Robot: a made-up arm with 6 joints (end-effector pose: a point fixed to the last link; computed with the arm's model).
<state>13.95 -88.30 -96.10 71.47 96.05 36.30</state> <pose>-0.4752 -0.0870 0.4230 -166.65 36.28 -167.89</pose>
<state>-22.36 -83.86 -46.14 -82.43 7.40 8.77</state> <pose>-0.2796 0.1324 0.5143 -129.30 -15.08 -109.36</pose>
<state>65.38 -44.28 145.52 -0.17 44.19 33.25</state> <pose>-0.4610 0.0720 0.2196 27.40 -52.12 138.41</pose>
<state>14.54 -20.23 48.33 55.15 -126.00 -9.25</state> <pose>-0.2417 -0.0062 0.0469 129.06 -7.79 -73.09</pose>
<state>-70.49 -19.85 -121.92 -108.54 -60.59 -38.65</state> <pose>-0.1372 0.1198 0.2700 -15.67 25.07 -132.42</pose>
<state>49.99 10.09 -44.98 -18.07 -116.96 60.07</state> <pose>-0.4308 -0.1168 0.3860 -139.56 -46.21 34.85</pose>
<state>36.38 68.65 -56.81 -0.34 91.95 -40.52</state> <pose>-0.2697 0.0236 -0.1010 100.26 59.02 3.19</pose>
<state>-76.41 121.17 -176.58 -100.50 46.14 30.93</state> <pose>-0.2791 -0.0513 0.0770 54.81 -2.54 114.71</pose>
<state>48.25 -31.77 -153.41 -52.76 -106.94 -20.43</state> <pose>-0.1702 0.1484 0.2564 -154.84 -6.93 -39.14</pose>
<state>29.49 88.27 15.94 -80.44 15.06 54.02</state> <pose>-0.3698 -0.1904 -0.0496 -68.36 -20.10 -59.36</pose>
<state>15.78 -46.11 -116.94 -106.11 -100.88 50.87</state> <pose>-0.0284 0.1108 0.3177 150.16 -4.75 -80.47</pose>
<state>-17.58 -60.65 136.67 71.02 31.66 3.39</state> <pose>-0.5087 0.0081 0.1100 12.81 -59.03 -165.34</pose>
